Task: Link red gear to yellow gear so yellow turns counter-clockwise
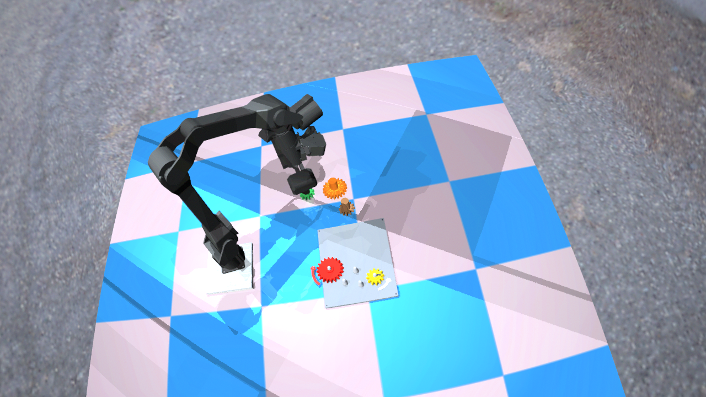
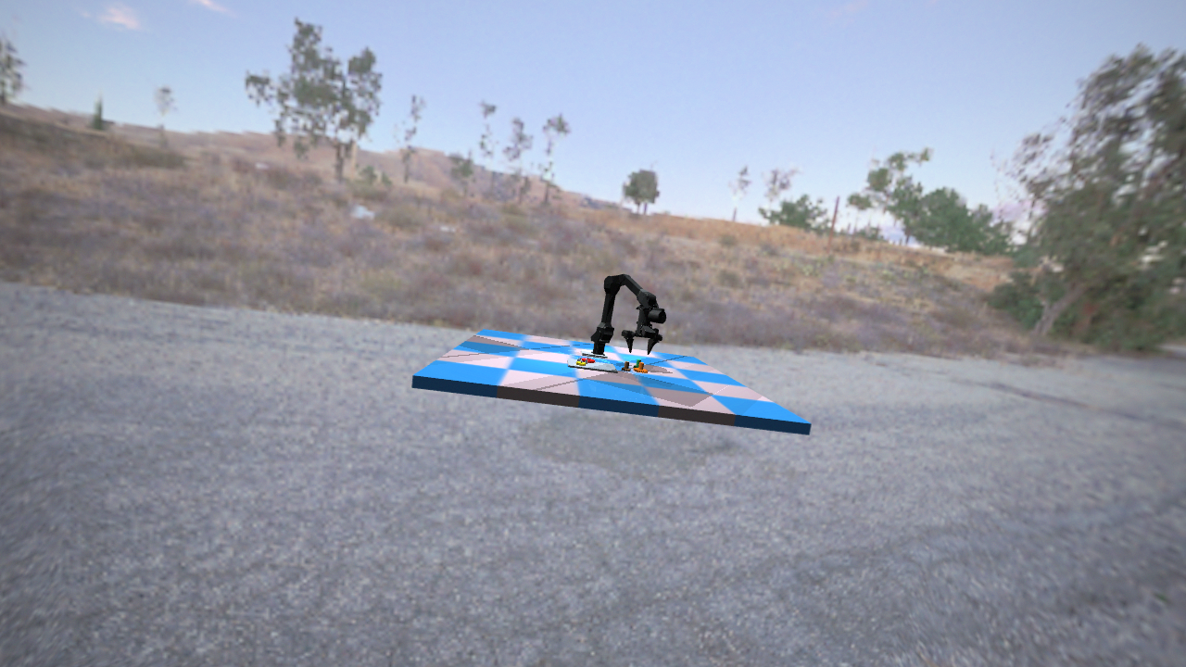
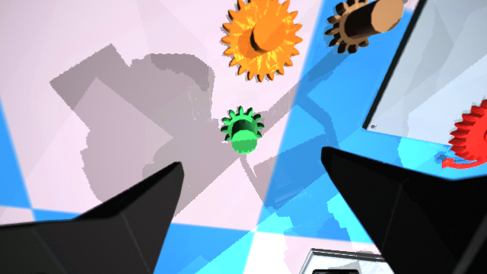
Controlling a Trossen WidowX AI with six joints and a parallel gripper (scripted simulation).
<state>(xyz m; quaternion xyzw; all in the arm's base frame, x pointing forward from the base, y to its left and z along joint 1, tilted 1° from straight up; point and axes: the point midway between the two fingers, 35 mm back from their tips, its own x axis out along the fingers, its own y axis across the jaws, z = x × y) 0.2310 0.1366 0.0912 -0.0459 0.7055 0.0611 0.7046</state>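
Now: the green gear 5 cm below my gripper tip. The rest, counted from my gripper tip: brown gear: 9 cm ahead, 8 cm to the right, 5 cm below; then red gear: 1 cm ahead, 24 cm to the right, 5 cm below; then orange gear: 8 cm ahead, 1 cm to the right, 5 cm below.
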